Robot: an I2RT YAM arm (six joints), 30 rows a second.
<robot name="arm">
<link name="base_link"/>
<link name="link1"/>
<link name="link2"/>
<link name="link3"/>
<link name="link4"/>
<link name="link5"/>
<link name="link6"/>
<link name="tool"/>
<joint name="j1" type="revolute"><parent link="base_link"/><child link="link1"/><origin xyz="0.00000 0.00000 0.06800"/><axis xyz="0 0 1"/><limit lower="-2.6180" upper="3.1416"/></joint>
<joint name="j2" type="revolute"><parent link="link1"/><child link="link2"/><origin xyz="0.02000 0.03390 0.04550" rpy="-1.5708 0.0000 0.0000"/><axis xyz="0 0 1"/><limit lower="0.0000" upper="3.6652"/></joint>
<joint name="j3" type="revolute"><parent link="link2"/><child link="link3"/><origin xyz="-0.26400 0.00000 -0.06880" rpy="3.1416 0.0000 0.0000"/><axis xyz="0 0 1"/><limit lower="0.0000" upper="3.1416"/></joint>
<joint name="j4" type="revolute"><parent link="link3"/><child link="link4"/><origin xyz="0.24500 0.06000 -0.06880"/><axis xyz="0 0 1"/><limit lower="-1.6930" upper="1.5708"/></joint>
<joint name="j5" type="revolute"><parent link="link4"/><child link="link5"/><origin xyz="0.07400 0.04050 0.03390" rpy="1.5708 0.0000 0.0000"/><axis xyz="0 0 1"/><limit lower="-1.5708" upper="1.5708"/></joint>
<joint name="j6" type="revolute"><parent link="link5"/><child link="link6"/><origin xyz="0.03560 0.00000 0.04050" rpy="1.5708 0.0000 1.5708"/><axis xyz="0 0 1"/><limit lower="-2.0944" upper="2.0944"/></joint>
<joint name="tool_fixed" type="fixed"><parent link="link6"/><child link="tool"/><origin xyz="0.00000 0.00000 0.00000" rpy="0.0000 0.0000 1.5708"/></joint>
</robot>
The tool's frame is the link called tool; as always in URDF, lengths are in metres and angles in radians.
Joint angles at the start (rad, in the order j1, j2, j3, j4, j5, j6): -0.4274 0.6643 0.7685 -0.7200 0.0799 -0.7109
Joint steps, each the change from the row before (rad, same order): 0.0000 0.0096 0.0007 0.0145 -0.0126 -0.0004; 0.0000 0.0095 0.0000 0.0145 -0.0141 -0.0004; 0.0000 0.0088 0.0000 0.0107 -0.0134 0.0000; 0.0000 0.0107 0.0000 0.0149 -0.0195 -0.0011; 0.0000 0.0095 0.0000 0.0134 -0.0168 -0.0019; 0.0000 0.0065 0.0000 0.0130 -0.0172 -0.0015; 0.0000 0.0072 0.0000 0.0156 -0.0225 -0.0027; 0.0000 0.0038 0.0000 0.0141 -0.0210 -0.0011; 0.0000 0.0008 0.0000 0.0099 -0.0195 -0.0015; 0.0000 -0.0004 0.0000 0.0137 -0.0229 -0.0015; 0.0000 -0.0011 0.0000 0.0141 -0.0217 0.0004; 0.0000 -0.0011 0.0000 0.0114 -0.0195 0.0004; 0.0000 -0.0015 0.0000 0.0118 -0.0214 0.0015; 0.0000 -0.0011 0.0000 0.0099 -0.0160 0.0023; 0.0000 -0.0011 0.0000 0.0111 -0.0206 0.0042
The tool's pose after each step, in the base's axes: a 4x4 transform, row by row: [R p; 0 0 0 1], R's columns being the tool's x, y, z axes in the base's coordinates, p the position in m. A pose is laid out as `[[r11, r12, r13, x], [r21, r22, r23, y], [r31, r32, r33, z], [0, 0, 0, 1]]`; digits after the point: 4 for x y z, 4 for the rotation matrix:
[[-0.6978, 0.0109, 0.7162, 0.1279], [-0.3979, 0.8256, -0.4001, -0.0609], [-0.5957, -0.5642, -0.5717, 0.2985], [0, 0, 0, 1]]
[[-0.6884, 0.0054, 0.7253, 0.1306], [-0.4031, 0.8285, -0.3888, -0.0616], [-0.6030, -0.5600, -0.5681, 0.2986], [0, 0, 0, 1]]
[[-0.6810, -0.0010, 0.7323, 0.1329], [-0.4069, 0.8319, -0.3773, -0.0621], [-0.6088, -0.5549, -0.5669, 0.2985], [0, 0, 0, 1]]
[[-0.6692, -0.0105, 0.7430, 0.1358], [-0.4136, 0.8359, -0.3607, -0.0627], [-0.6173, -0.5487, -0.5638, 0.2985], [0, 0, 0, 1]]
[[-0.6588, -0.0193, 0.7521, 0.1384], [-0.4201, 0.8388, -0.3464, -0.0632], [-0.6241, -0.5442, -0.5607, 0.2984], [0, 0, 0, 1]]
[[-0.6465, -0.0269, 0.7625, 0.1405], [-0.4269, 0.8411, -0.3322, -0.0635], [-0.6323, -0.5403, -0.5552, 0.2987], [0, 0, 0, 1]]
[[-0.6301, -0.0376, 0.7756, 0.1429], [-0.4362, 0.8435, -0.3135, -0.0637], [-0.6424, -0.5358, -0.5479, 0.2992], [0, 0, 0, 1]]
[[-0.6132, -0.0456, 0.7886, 0.1446], [-0.4441, 0.8456, -0.2964, -0.0636], [-0.6533, -0.5319, -0.5387, 0.3000], [0, 0, 0, 1]]
[[-0.5974, -0.0538, 0.8001, 0.1455], [-0.4515, 0.8471, -0.2802, -0.0633], [-0.6627, -0.5287, -0.5304, 0.3008], [0, 0, 0, 1]]
[[-0.5766, -0.0618, 0.8147, 0.1464], [-0.4608, 0.8480, -0.2618, -0.0628], [-0.6747, -0.5264, -0.5174, 0.3022], [0, 0, 0, 1]]
[[-0.5554, -0.0676, 0.8288, 0.1472], [-0.4684, 0.8490, -0.2446, -0.0623], [-0.6871, -0.5241, -0.5032, 0.3037], [0, 0, 0, 1]]
[[-0.5368, -0.0737, 0.8405, 0.1478], [-0.4747, 0.8499, -0.2286, -0.0618], [-0.6975, -0.5217, -0.4912, 0.3050], [0, 0, 0, 1]]
[[-0.5164, -0.0802, 0.8526, 0.1483], [-0.4804, 0.8513, -0.2109, -0.0612], [-0.7089, -0.5185, -0.4781, 0.3064], [0, 0, 0, 1]]
[[-0.5004, -0.0842, 0.8617, 0.1488], [-0.4839, 0.8525, -0.1977, -0.0608], [-0.7180, -0.5159, -0.4673, 0.3075], [0, 0, 0, 1]]
[[-0.4810, -0.0899, 0.8721, 0.1493], [-0.4865, 0.8549, -0.1802, -0.0603], [-0.7294, -0.5109, -0.4549, 0.3088], [0, 0, 0, 1]]

